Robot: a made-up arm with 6 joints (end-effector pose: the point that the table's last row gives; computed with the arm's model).
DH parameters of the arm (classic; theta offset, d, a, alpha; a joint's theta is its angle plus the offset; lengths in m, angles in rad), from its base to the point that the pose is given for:
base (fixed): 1.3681 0 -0.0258 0
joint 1: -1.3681 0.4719 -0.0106 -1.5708
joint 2: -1.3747 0 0.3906 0
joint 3: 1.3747 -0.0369 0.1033 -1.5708
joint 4: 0 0.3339 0.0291 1.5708
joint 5: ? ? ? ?
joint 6: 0.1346 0 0.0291 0
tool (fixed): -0.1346 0.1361 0 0
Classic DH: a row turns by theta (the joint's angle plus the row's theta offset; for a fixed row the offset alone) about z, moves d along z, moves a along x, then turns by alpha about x.
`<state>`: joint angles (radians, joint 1 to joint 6).
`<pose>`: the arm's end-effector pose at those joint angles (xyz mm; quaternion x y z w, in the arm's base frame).
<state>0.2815 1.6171 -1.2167 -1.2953 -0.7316 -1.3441</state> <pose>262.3 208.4 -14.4 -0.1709 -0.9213 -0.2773 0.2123</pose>
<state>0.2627 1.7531 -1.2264 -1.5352 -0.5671 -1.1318</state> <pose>160.4 165.7 -53.3 -0.1707 -0.9167 -0.1652 0.3214</pose>
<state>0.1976 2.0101 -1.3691 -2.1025 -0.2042 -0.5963</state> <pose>14.3 60.3 -118.0 -0.1409 -0.9175 0.0349 0.3703</pose>
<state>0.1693 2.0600 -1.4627 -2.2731 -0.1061 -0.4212</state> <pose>11.5 34.7 -149.5 -0.1426 -0.9336 0.0622 0.3229</pose>
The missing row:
joint 5: 0 0.0172 0.0728 -1.5708
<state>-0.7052 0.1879 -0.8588 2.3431 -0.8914 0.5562</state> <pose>127.8 -369.0 542.7 -0.3171 -0.9024 0.2654 0.1215</pose>
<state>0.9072 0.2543 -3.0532 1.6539 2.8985 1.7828</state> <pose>58.3 102.2 1061.0 -0.9112 -0.3514 0.2146 0.0147</pose>
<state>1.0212 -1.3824 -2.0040 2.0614 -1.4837 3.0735</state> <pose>-92.9 -540.9 901.7 -0.6285 0.0765 -0.7736 0.0237</pose>
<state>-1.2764 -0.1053 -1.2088 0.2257 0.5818 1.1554</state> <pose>99.1 -549.3 854.2 -0.2608 0.8928 -0.3606 0.0698</pose>
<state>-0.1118 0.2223 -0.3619 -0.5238 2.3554 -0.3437</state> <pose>147.1 -129.1 518.5 0.4189 0.1316 -0.8974 0.0440</pose>
